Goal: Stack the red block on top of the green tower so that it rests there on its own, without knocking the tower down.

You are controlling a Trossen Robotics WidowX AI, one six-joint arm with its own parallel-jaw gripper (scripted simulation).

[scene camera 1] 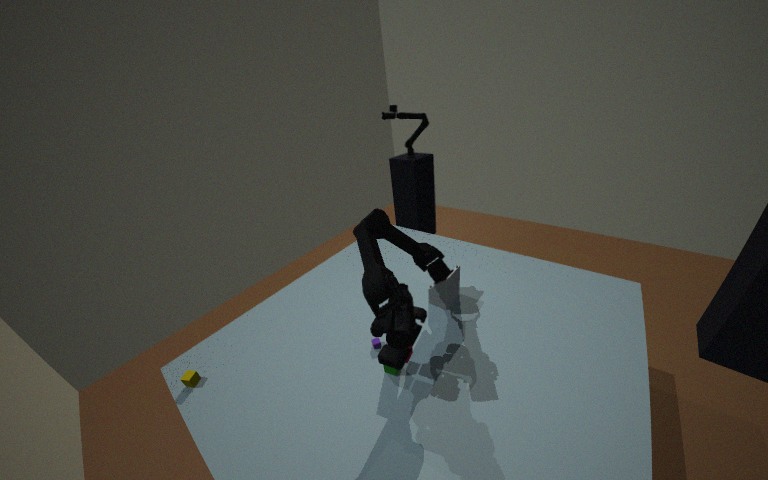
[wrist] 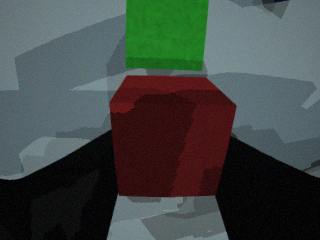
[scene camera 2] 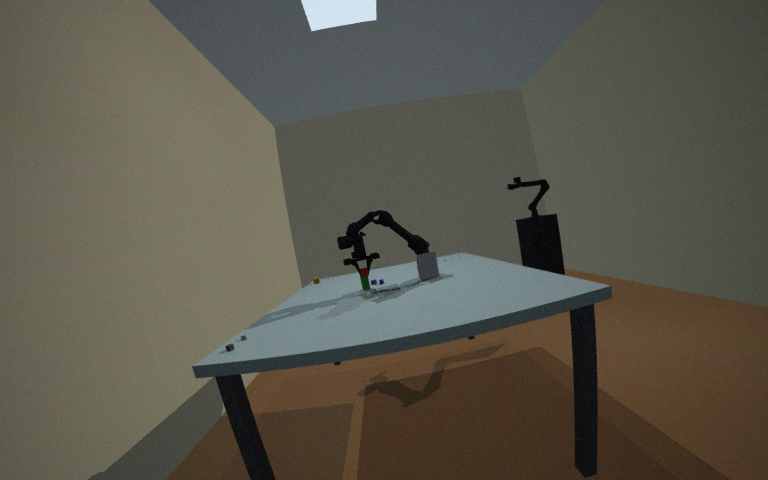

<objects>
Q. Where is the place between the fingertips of my gripper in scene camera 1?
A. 406, 354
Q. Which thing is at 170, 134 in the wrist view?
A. A red block.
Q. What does my gripper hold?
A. A red block.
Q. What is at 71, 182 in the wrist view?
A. My gripper.
</objects>
